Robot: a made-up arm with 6 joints.
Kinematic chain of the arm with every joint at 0, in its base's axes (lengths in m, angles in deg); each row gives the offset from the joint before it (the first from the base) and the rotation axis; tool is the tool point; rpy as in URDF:
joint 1: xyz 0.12 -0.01 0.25 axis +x
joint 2: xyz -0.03 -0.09 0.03 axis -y
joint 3: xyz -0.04 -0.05 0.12 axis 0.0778 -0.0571 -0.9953
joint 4: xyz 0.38 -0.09 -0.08 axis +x
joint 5: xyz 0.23 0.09 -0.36 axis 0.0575 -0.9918 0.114
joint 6: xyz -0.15 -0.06 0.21 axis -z
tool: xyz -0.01 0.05 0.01 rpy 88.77 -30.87 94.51
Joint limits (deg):
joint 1: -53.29..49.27
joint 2: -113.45..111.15
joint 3: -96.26..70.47
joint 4: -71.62..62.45
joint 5: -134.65..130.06
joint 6: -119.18..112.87
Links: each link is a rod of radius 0.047 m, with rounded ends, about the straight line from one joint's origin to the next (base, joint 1, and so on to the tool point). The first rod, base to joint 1, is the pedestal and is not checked.
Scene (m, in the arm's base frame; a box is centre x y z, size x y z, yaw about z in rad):
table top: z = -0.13
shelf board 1: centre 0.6 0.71 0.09 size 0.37 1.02 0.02 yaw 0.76
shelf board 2: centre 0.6 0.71 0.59 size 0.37 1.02 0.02 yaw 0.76
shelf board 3: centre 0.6 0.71 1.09 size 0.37 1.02 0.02 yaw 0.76
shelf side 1: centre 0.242 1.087 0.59 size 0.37 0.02 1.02 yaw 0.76
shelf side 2: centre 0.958 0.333 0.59 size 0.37 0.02 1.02 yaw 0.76
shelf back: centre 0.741 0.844 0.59 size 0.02 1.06 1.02 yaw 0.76
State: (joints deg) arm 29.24 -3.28 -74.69 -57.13 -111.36 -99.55
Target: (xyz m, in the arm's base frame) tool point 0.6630 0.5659 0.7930
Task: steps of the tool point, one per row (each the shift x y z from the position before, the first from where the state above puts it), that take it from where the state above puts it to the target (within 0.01 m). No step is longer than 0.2 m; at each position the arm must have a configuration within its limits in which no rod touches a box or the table.
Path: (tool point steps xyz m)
1: -0.0630 -0.0289 0.0131
2: -0.0564 -0.0433 0.0050
3: -0.0464 -0.0549 -0.0041
4: -0.0341 -0.0629 -0.0140
5: 0.1152 -0.0408 -0.0025
6: 0.0802 -0.0503 0.0581
7: 0.0269 -0.0328 0.1077
8: -0.0373 0.0013 0.1320
9: -0.1029 0.0362 0.1246
10: 0.0490 0.0644 0.0062
11: 0.0507 0.0551 0.0022
12: 0.0499 0.0456 -0.0009
13: 0.0474 0.0359 -0.0031
14: 0.0426 0.0268 -0.0044

